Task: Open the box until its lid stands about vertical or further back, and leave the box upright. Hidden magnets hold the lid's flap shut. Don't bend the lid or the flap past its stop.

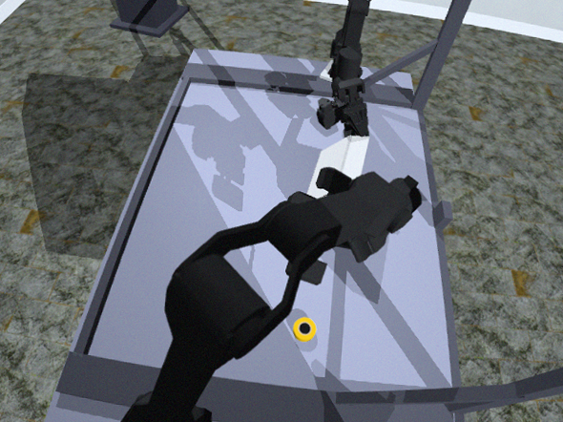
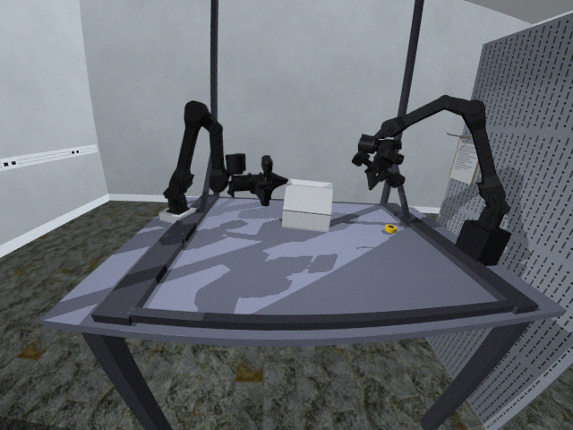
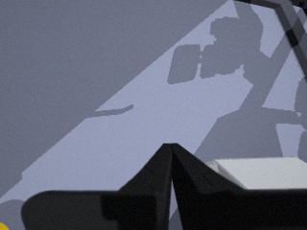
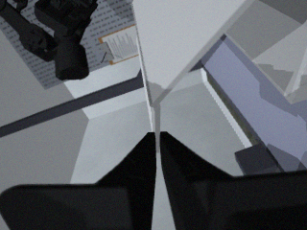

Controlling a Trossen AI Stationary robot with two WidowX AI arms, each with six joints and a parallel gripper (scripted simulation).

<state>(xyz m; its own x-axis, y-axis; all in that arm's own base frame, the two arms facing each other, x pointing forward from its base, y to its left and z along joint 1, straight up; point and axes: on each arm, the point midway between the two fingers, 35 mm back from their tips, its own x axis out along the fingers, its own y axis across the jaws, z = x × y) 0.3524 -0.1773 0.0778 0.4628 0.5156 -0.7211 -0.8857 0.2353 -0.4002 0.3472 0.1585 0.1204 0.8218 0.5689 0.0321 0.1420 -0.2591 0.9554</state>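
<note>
The box lies 20 mm behind my left hand, 210 mm to the right of it and 110 mm below it.
Right now the box is 11 cm to the left of my right hand, 6 cm below it and 1 cm ahead of it.
</note>
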